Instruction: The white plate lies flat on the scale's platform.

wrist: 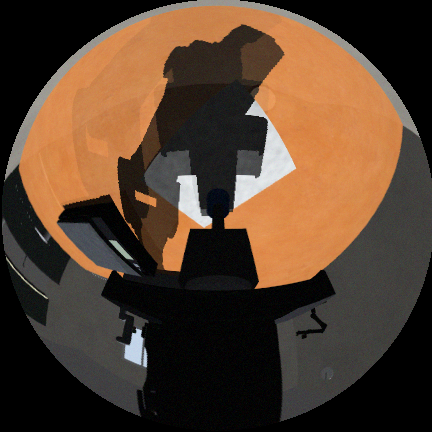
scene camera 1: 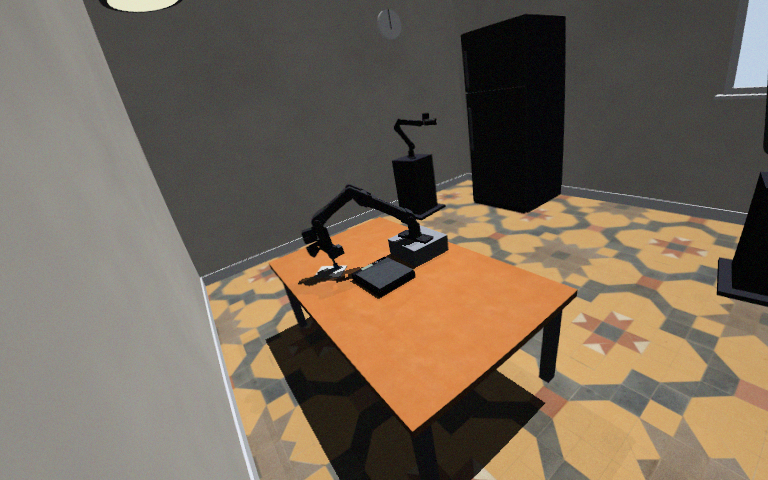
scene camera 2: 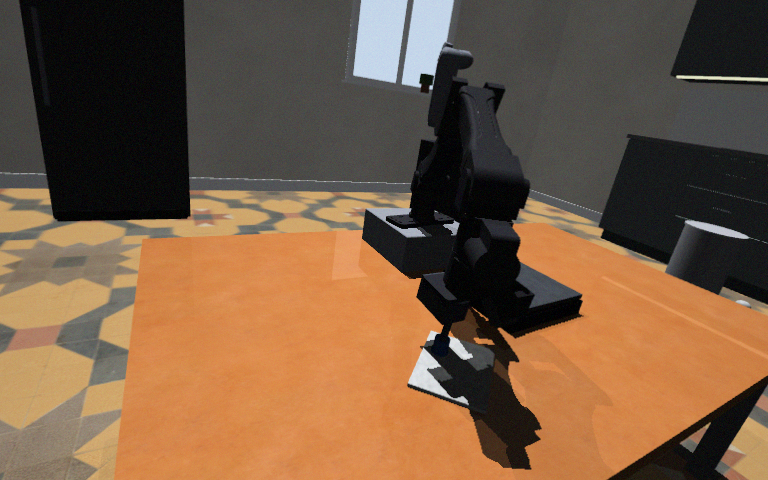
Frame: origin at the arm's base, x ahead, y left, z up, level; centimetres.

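Where they show: hand, its tool point: point(wrist: 217, 195) point(scene camera 1: 337, 269) point(scene camera 2: 437, 355); arm's base, origin of its link: point(scene camera 1: 415, 237) point(scene camera 2: 420, 221).
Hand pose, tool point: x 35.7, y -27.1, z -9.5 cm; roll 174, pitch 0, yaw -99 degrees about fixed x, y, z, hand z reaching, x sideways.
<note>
Each offset is from my tool point to the top centre of the thing. Level surfaces: height alone.
The white plate {dx +4.1, dy -0.4, dz +1.0 cm} point(scene camera 1: 325, 270) point(scene camera 2: 429, 372) point(wrist: 275, 162) is a thin square slab that lies flat on the orange table {dz +0.4 cm} point(scene camera 1: 454, 324) point(scene camera 2: 263, 333) point(wrist: 342, 141), mostly in the arm's shadow. My suction cup point(scene camera 1: 336, 268) point(scene camera 2: 440, 345) point(wrist: 217, 199) points straight down and presses on the plate near one corner. The black scale {dx -6.8, dy +30.0, dz +4.9 cm} point(scene camera 1: 384, 273) point(scene camera 2: 549, 295) point(wrist: 92, 238) sits flat on the table a short way beside the plate, and its platform is bare. The arm bends low over the plate and hides part of the scale in scene camera 2.
The arm's grey base block point(scene camera 1: 417, 248) point(scene camera 2: 401, 243) stands just behind the scale. Off the table stand a black fridge point(scene camera 1: 515, 114) and a second arm on a black pedestal point(scene camera 1: 414, 183). The plate lies near the table's far left edge.
</note>
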